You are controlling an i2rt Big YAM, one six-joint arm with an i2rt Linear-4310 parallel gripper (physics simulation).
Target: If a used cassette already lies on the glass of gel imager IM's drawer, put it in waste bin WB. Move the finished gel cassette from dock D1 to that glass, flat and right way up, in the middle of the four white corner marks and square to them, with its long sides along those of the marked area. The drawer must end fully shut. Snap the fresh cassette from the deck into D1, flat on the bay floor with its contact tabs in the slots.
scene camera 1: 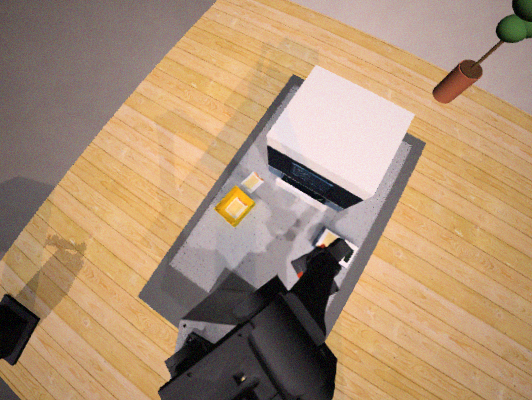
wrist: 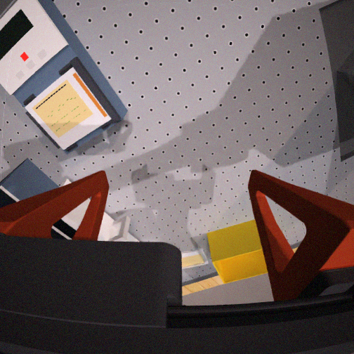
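Observation:
My gripper (scene camera 1: 311, 260) (wrist: 177, 178) is open and empty above the deck, close to dock D1 (wrist: 47, 72), which the arm partly covers in the scene view. A white-framed gel cassette (scene camera 1: 329, 238) (wrist: 62, 110) with a yellow gel and an orange strip lies in the dock. Another cassette (scene camera 1: 252, 182) (wrist: 192, 259) lies on the deck beside yellow waste bin WB (scene camera 1: 227, 216) (wrist: 235, 240). A cassette (scene camera 1: 237, 205) lies inside the bin. The white drawer front (scene camera 1: 300, 193) of gel imager IM (scene camera 1: 340, 125) shows; its glass is hidden, and I cannot tell whether the drawer is fully shut.
The tall white imager stands at the back of the perforated deck (scene camera 1: 240, 245) (wrist: 165, 50). The dark arm covers the front right part of the deck in the scene view. A potted plant (scene camera 1: 457, 82) stands behind, on the wooden table (scene camera 1: 125, 150).

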